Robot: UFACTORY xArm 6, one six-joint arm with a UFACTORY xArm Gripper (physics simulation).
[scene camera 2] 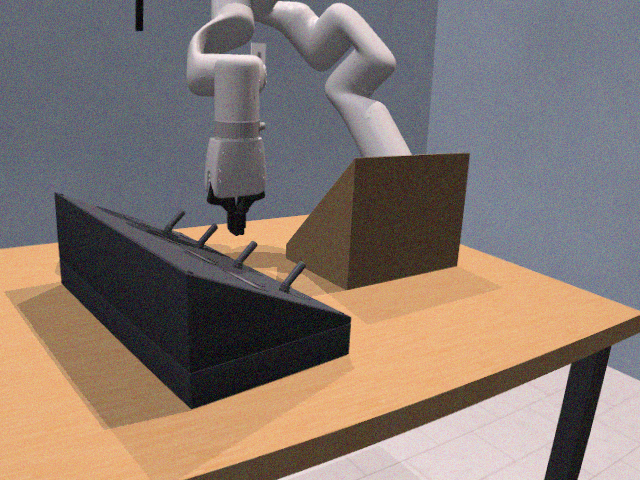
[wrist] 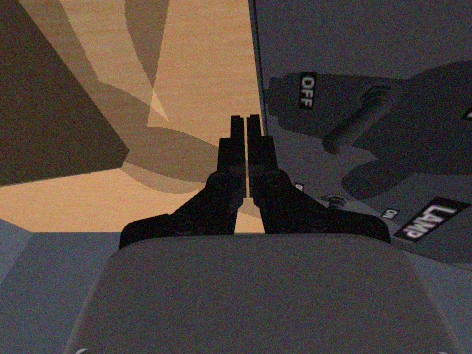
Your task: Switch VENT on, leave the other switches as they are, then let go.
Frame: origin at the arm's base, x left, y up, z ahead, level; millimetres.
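Where they show: gripper, fingertip midpoint: (scene camera 2: 236, 233) (wrist: 245, 134); arm's base, link origin: (scene camera 2: 401, 183).
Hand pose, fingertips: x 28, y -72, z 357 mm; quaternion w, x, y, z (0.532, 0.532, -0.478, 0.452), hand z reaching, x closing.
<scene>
Things, the pixels of their top centre, and the offset from my fingertips. "*": a spot on its surface instead. Level surfaces: height alone.
- VENT lever, top centre: (wrist: 369, 148) (scene camera 2: 207, 224) dx +19, dy +25, dz +58 mm
- LAMP lever, surface spot: (scene camera 2: 174, 221) * dx -91, dy +6, dz +93 mm
- wooden table, surface height: dy -104 mm
- LAMP plate, surface spot: (wrist: 431, 220) * dx -68, dy +17, dz +169 mm
The black sloped switch panel (scene camera 2: 124, 268) (wrist: 350, 35) stands on the table. The VENT lever (scene camera 2: 208, 235) (wrist: 356, 121), second from the far end, leans toward its OFF label (wrist: 307, 91). Its name plate does not show in the wrist view. The LAMP lever (scene camera 2: 174, 221) at the far end also leans to the low side; in the wrist view a finger hides most of it. The two nearer levers (scene camera 2: 245, 254) (scene camera 2: 293, 276) lean the same way. My gripper (scene camera 2: 236, 231) (wrist: 245, 134) is shut and empty, pointing down, beyond the panel's low edge and apart from the VENT lever.
A brown wedge-shaped box (scene camera 2: 408, 222) (wrist: 45, 110) stands on the wooden table (scene camera 2: 516, 310) (wrist: 210, 55), across from the panel's low side. The LAMP plate (wrist: 431, 220) shows at the lower right of the wrist view. Shadows of the arm fall on table and panel.
</scene>
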